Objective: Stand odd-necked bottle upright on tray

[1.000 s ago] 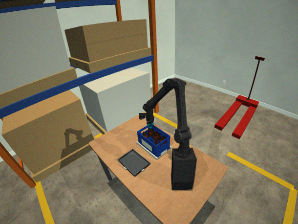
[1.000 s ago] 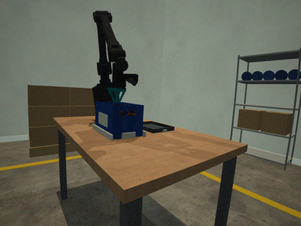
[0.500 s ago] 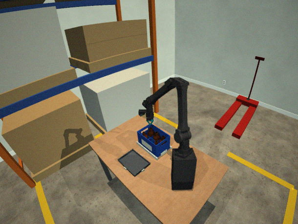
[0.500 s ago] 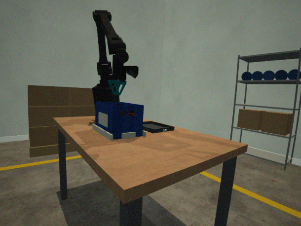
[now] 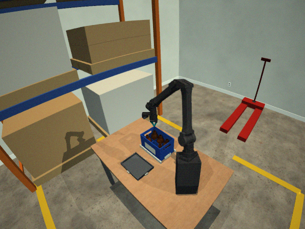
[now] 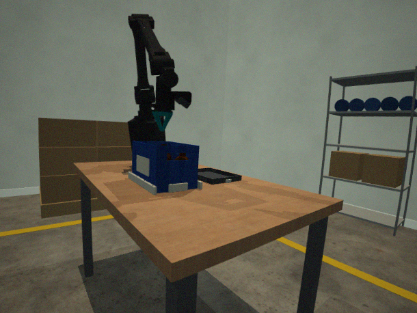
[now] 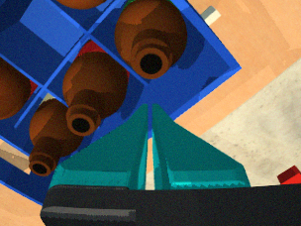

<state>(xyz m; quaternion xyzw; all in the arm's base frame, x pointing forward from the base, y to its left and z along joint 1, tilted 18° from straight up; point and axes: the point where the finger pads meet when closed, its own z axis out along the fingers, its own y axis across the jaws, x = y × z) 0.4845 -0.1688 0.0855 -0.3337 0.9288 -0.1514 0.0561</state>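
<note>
Now: hand 150 mm above the bottle, 90 mm to the right of it and 10 mm short of it. Also, from my hand: crate: 150 mm below, 80 mm behind, 60 mm to the left; dark tray: 340 mm to the left, 220 mm below, 70 mm behind.
</note>
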